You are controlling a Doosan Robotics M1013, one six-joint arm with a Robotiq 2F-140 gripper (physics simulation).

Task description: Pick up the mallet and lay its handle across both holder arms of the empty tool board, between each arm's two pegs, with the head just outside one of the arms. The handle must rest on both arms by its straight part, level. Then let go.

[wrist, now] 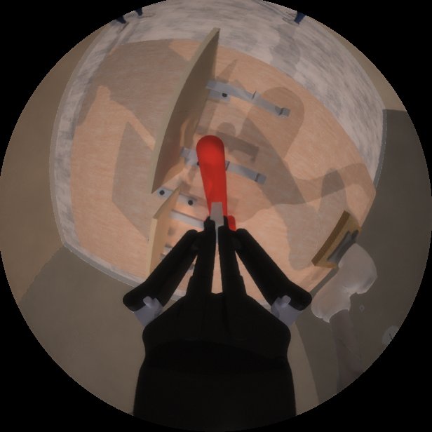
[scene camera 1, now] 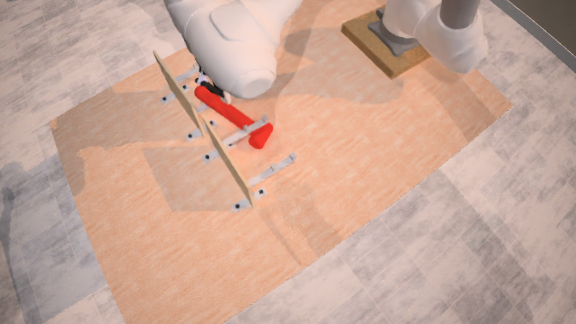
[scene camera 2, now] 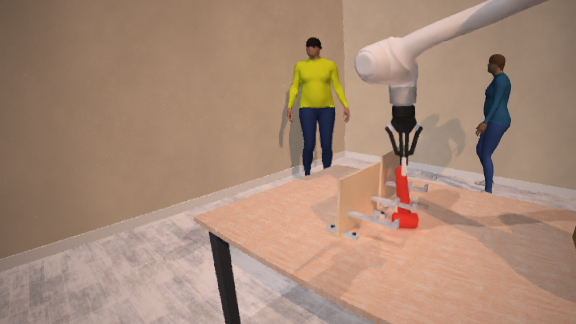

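Observation:
The red mallet [scene camera 1: 231, 114] [scene camera 2: 402, 187] [wrist: 212, 172] leans tilted, its handle end raised beside the farther board. Its head [scene camera 1: 261, 137] [scene camera 2: 406, 220] [wrist: 231, 223] is low, between the nearer board's two arms. One holder arm [scene camera 1: 239, 135] of the nearer board passes over the handle close to the head. The handle's raised part crosses above an arm [wrist: 245, 171] of the farther board; whether they touch is unclear. My gripper [scene camera 1: 227, 98] [scene camera 2: 404, 164] [wrist: 216, 209] is shut and empty, its tips just above the handle. Which board the task means is not clear.
The farther upright board [scene camera 1: 176, 90] [wrist: 187, 110] and the nearer board [scene camera 1: 229, 164] [scene camera 2: 357, 197] [wrist: 159, 232] stand in line close to my gripper, with metal arms sticking out. The nearer board's outer arm [scene camera 1: 274, 170] is past the head. The robot's base block [scene camera 1: 365, 45] stands behind.

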